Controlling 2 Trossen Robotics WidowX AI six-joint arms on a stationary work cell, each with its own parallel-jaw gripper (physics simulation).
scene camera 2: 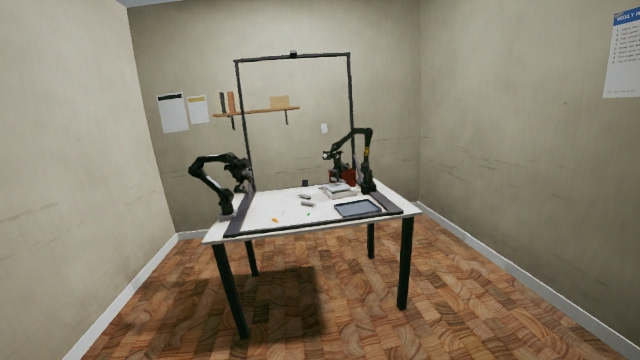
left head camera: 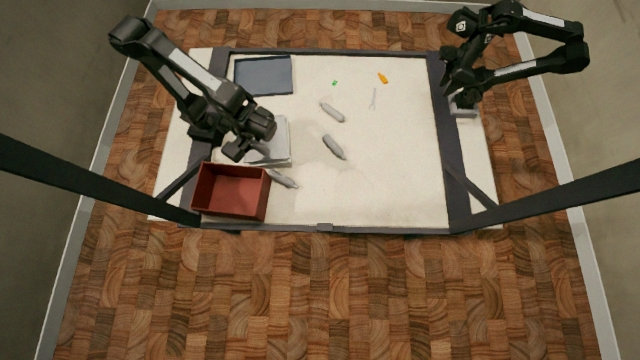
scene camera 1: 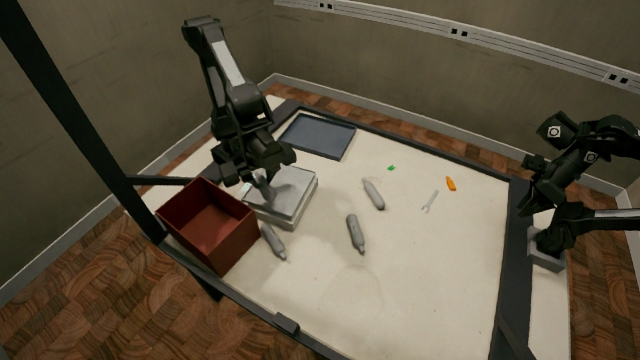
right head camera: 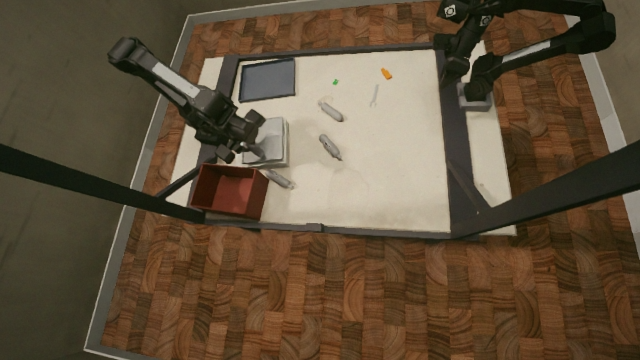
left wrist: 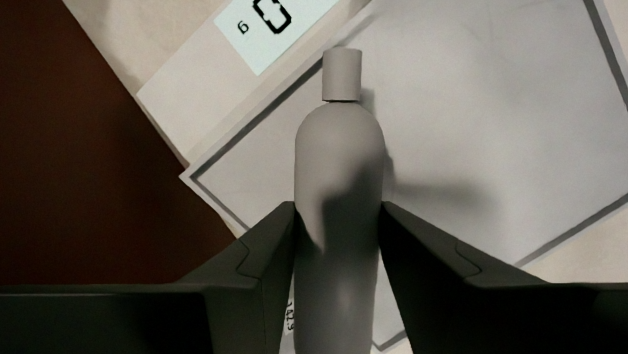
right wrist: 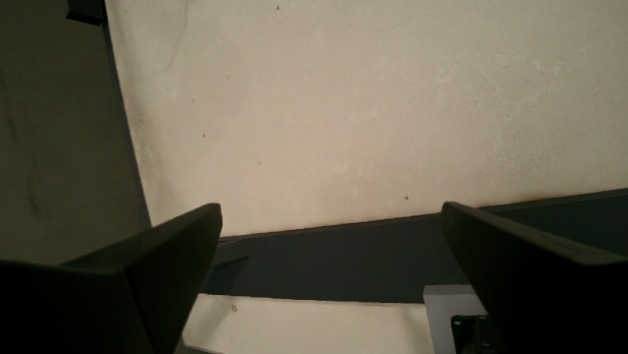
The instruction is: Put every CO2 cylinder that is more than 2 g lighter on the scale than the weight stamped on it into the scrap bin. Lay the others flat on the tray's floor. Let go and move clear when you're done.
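Places are measured from the left arm's base along level axes (x ahead, y left, z up), in centimetres.
Where they show: left gripper, between the fingertips: [scene camera 2: 338, 180] [left head camera: 255, 145] [scene camera 1: 262, 185] [right head camera: 251, 146] [left wrist: 336, 212]; right gripper, between the fingertips: [scene camera 2: 249, 188] [left head camera: 441, 91] [scene camera 1: 518, 212] [right head camera: 440, 83] [right wrist: 333, 213]; left arm's base, origin of its link: [scene camera 2: 368, 183] [left head camera: 204, 123] [scene camera 1: 231, 148] [right head camera: 209, 127]; right arm's base, origin of its link: [scene camera 2: 228, 212] [left head camera: 463, 102] [scene camera 1: 547, 245] [right head camera: 474, 93].
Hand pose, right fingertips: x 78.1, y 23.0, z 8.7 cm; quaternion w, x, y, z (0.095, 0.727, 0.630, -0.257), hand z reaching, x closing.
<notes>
Each offset is from my right fingertips to the top centre of the thing. "spot": to the spot under its first point.
My left gripper [left head camera: 250, 140] [left wrist: 336, 212] is shut on a grey CO2 cylinder @[dz -4.1, dx -56.6, dy -28.7 cm] [left wrist: 340, 160] [scene camera 1: 267, 190], held above the grey scale @[dz -9.2, dx -55.5, dy -23.9 cm] [left head camera: 282, 137] [scene camera 1: 301, 181] [left wrist: 475, 150], cap away from the wrist. The scale's display @[spot: dz -12.2, dx -64.1, dy -28.1 cm] [left wrist: 275, 25] shows 0 g in part. A small label @[spot: dz -12.9, dx -47.2, dy -35.0 cm] [left wrist: 289, 317] reading 142.9 shows beside the left finger; I cannot tell whose. Three cylinders lie on the table: one @[dz -12.8, dx -35.4, dy -5.7 cm] [left head camera: 332, 112] [scene camera 1: 373, 194] behind, one @[dz -12.7, dx -31.6, dy -20.2 cm] [left head camera: 334, 146] [scene camera 1: 355, 233] mid-table, one @[dz -12.7, dx -46.8, dy -35.9 cm] [left head camera: 282, 178] [scene camera 1: 273, 241] beside the red bin @[dz -3.8, dx -60.2, dy -45.0 cm] [left head camera: 258, 200] [scene camera 1: 237, 247]. The blue-grey tray @[dz -13.8, dx -66.0, dy +5.7 cm] [left head camera: 263, 76] [scene camera 1: 318, 136] looks empty. My right gripper [right wrist: 333, 213] is open and empty.
A green piece @[dz -15.4, dx -36.8, dy +8.7 cm] [left head camera: 334, 82] [scene camera 1: 391, 168], an orange object @[dz -14.9, dx -18.0, dy +15.1 cm] [left head camera: 382, 78] [scene camera 1: 450, 183] and a wrench @[dz -15.5, dx -20.3, dy +4.4 cm] [left head camera: 373, 98] [scene camera 1: 430, 201] lie at the back right in the left head camera. Dark frame posts [left head camera: 90, 180] [left head camera: 565, 192] rise at both front corners.
</notes>
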